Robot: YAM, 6 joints.
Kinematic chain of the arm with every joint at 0, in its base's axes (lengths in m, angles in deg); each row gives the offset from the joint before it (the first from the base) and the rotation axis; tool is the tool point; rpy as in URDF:
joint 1: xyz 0 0 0.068 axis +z
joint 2: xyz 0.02 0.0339 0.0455 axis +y
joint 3: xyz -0.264 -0.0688 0 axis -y
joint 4: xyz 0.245 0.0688 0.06 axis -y
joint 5: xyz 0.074 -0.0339 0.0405 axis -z
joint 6: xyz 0.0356 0 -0.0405 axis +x
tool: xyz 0 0 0 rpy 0 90 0
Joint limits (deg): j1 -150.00..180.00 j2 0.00..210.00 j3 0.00..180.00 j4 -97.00..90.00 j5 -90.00..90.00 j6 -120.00..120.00
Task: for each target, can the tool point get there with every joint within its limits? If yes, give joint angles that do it. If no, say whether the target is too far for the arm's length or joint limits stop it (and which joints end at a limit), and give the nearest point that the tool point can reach.
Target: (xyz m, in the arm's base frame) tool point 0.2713 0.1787 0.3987
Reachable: yes | joints 29.53 82.09 82.09 -20.83 -37.75 -13.63
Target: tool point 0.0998 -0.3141 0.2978
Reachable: yes | joints -76.21 84.44 48.59 45.10 -38.23 94.32
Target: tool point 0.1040 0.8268 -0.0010
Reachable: no: too far | nearest point 0.0798 0.6347 0.0263 | short by 0.195 m
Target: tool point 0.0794 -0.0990 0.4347
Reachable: yes | joints -50.68 36.13 53.10 2.57 2.09 -42.70
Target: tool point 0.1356 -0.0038 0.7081
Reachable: yes | joints -10.42 91.26 156.70 -11.78 -35.80 73.10
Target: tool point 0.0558 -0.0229 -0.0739
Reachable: yes | joints -8.08 168.06 37.20 -39.69 24.57 36.81
